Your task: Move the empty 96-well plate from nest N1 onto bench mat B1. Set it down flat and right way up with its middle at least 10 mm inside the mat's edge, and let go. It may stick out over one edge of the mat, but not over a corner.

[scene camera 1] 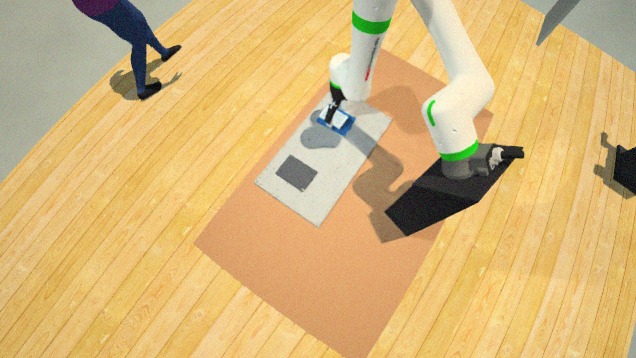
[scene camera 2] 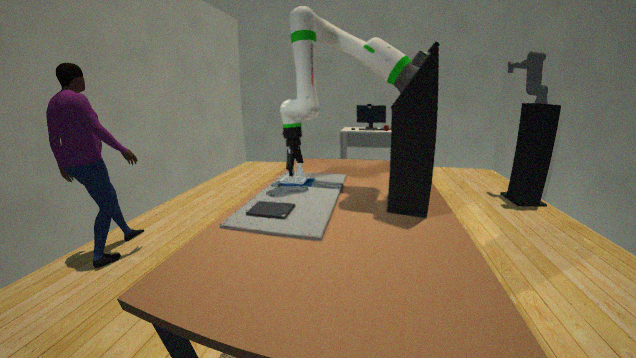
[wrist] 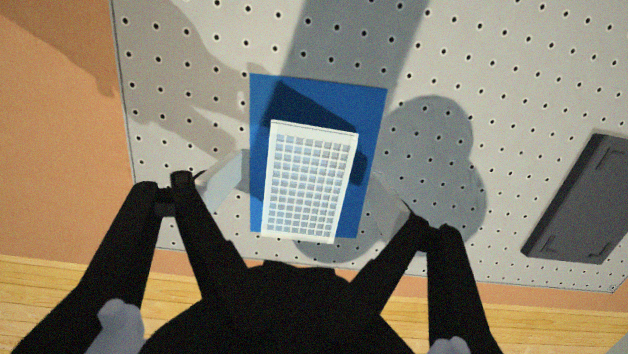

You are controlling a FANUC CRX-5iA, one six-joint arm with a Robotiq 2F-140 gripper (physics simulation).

The pictures show: my gripper, a white 96-well plate and a blue bench mat.
